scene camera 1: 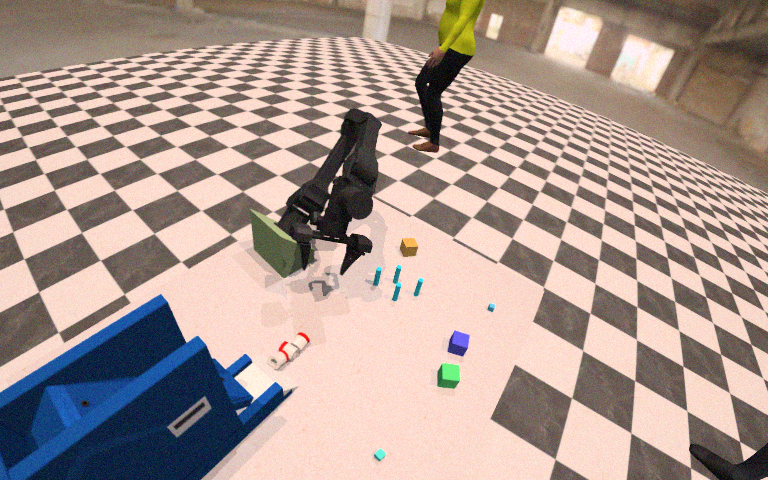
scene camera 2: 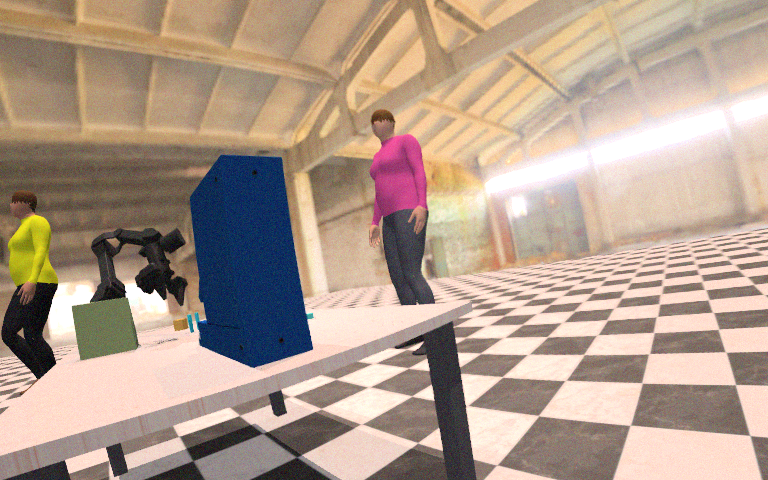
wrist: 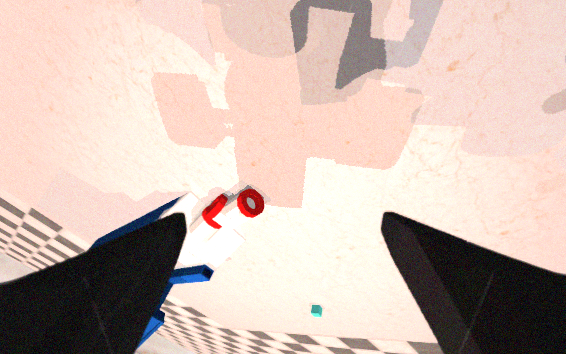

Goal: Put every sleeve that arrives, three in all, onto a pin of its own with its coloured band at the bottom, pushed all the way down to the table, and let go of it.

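Two white sleeves with red bands lie end to end on the table before the chute of the blue dispenser. The outer sleeve (scene camera 1: 296, 343) (wrist: 259, 202) has its banded end facing away from the chute. The inner sleeve (scene camera 1: 275, 360) lies between it and the chute, its band (scene camera 1: 283, 351) (wrist: 215, 206) at the end towards the outer sleeve. Several upright cyan pins (scene camera 1: 396, 291) (scene camera 2: 190, 323) stand bare. My gripper (scene camera 1: 323, 271) (scene camera 2: 172, 301) (wrist: 285, 221) is open and empty, above the table between the green block and the pins. The dispenser hides the sleeves in scene camera 2.
The tall blue dispenser (scene camera 1: 135, 413) (scene camera 2: 243, 254) stands beside the sleeves. A green block (scene camera 1: 271, 243) (scene camera 2: 104, 328) is close to the arm. An orange cube (scene camera 1: 408, 247) (scene camera 2: 180, 324), indigo cube (scene camera 1: 458, 343), green cube (scene camera 1: 448, 375), small blue cube (scene camera 1: 491, 307) and teal cube (scene camera 1: 380, 454) (wrist: 316, 310) lie around.
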